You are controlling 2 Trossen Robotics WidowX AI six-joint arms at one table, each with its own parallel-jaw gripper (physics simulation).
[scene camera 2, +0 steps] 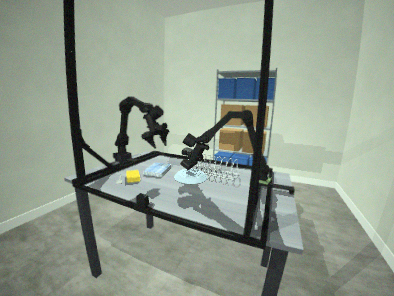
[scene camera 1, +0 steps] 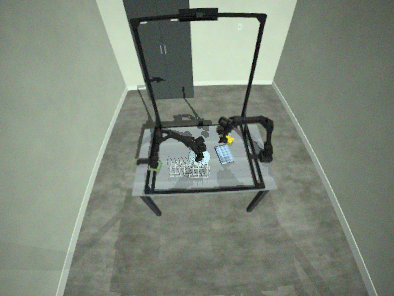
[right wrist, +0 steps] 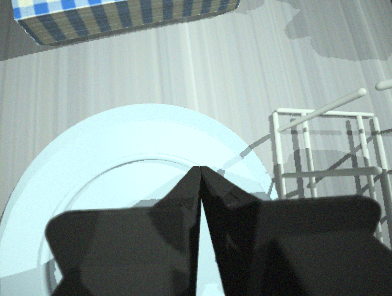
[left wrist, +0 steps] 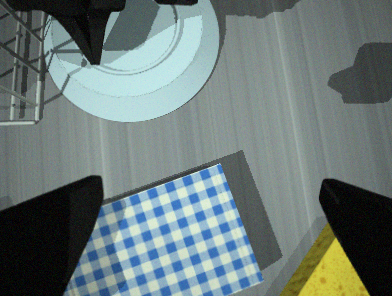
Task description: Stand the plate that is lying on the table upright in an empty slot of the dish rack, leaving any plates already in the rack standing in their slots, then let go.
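Frame: origin at the left arm's base, x back, y right, z up, level; centimetres.
Seen in the pictures: left gripper, fingertip midpoint: [scene camera 2: 160, 147] [scene camera 1: 218, 138] [left wrist: 212, 187]; right gripper, fingertip midpoint: [scene camera 1: 203, 157] [right wrist: 199, 172] [left wrist: 96, 62]; left arm's base, origin of the base link: [scene camera 2: 122, 153] [scene camera 1: 266, 154]; right arm's base, origin of the base link: [scene camera 2: 261, 178] [scene camera 1: 154, 165].
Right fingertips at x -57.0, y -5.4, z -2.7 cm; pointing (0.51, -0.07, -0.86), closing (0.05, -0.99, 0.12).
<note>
Offsets run from my right fingertips to a thing's top centre.
A pale blue plate {dy +2.8, dx -4.5, dz +0.0 cm} [scene camera 1: 206, 158] [scene camera 2: 185, 178] [left wrist: 135, 109] [right wrist: 140, 132] lies flat on the table, close beside the white wire dish rack [scene camera 1: 208, 172] [left wrist: 39, 100] [right wrist: 278, 155]. No plate shows standing in the rack's slots. My right gripper [scene camera 2: 187, 167] [left wrist: 96, 62] [right wrist: 199, 172] is shut and empty, with its fingertips together low over the plate, toward the rack side. Whether the tips touch the plate cannot be told. My left gripper [scene camera 2: 159, 145] [left wrist: 212, 187] is wide open and empty, raised above the table, away from the plate.
A blue-and-white checkered block {dy +6.3, dx +18.7, dz -0.5 cm} [scene camera 1: 224, 154] [scene camera 2: 157, 170] [left wrist: 170, 230] [right wrist: 125, 12] lies near the plate, under the left gripper's view. A yellow sponge {dy +24.5, dx +21.6, dz +0.0 cm} [scene camera 1: 230, 140] [scene camera 2: 133, 176] [left wrist: 330, 275] lies beyond it. A green object [scene camera 1: 155, 166] lies near the right arm's base. Black frame posts stand around the table.
</note>
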